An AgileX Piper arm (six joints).
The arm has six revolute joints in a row. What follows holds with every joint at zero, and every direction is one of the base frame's. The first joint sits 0.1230 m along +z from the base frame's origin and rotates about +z. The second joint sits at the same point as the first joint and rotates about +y. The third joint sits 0.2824 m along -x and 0.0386 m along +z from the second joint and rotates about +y. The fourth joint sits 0.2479 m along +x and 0.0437 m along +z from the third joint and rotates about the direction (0.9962, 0, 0.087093). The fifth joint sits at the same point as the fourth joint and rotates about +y. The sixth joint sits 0.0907 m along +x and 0.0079 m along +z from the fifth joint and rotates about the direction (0.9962, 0, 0.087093). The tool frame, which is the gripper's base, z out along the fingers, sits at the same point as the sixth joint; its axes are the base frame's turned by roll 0.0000, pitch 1.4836 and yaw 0.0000 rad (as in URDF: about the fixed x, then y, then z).
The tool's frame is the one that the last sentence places.
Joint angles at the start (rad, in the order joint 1, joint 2, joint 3, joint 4, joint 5, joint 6):
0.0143, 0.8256, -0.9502, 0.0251, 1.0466, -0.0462
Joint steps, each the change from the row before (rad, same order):
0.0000, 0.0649, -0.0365, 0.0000, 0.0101, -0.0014
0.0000, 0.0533, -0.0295, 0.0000, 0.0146, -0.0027
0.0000, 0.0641, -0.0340, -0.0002, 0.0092, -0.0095
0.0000, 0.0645, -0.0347, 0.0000, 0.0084, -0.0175
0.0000, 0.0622, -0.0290, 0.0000, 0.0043, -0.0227
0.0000, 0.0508, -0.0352, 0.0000, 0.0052, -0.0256
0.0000, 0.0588, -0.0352, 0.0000, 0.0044, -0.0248
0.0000, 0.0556, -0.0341, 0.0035, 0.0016, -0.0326
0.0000, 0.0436, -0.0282, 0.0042, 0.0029, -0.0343
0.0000, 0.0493, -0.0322, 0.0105, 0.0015, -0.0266
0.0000, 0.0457, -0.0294, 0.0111, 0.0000, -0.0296
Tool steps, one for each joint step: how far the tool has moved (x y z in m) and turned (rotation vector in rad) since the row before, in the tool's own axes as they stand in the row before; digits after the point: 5 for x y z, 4 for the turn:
-0.01163, -0.00058, 0.00929, -0.0015, 0.0385, -0.0008
-0.00889, -0.00047, 0.00807, -0.0016, 0.0384, -0.0022
-0.01117, -0.00066, 0.01045, -0.0016, 0.0393, -0.0089
-0.01137, -0.00078, 0.01089, -0.0023, 0.0381, -0.0168
-0.01038, -0.00094, 0.01198, -0.0029, 0.0374, -0.0220
-0.01048, -0.00109, 0.00745, -0.0022, 0.0207, -0.0253
-0.01105, -0.00150, 0.01044, -0.0036, 0.0278, -0.0243
-0.01072, -0.00144, 0.01015, -0.0067, 0.0223, -0.0305
-0.00841, -0.00130, 0.00794, -0.0071, 0.0172, -0.0320
-0.00964, -0.00138, 0.00927, -0.0131, 0.0160, -0.0213
-0.00882, -0.00145, 0.00905, -0.0134, 0.0133, -0.0239

